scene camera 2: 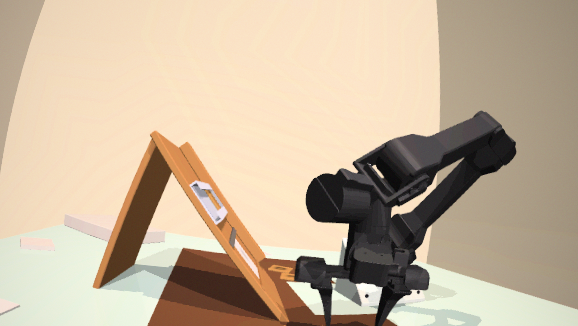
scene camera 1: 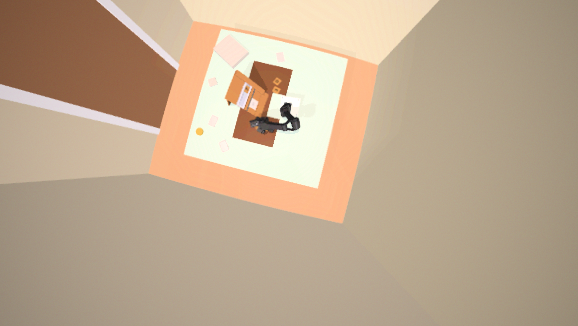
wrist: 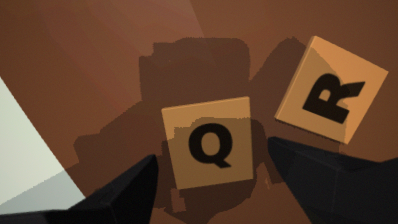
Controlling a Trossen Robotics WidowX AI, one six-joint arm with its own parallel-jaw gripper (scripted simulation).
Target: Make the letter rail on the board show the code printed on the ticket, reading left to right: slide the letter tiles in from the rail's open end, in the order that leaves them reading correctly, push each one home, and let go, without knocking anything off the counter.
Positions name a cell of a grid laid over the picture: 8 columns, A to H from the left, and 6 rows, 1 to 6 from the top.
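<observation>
Through the wrist view I see my gripper (wrist: E5), open and holding nothing. A letter tile (wrist: E4) is there, and so is a letter tile (wrist: G3).
</observation>
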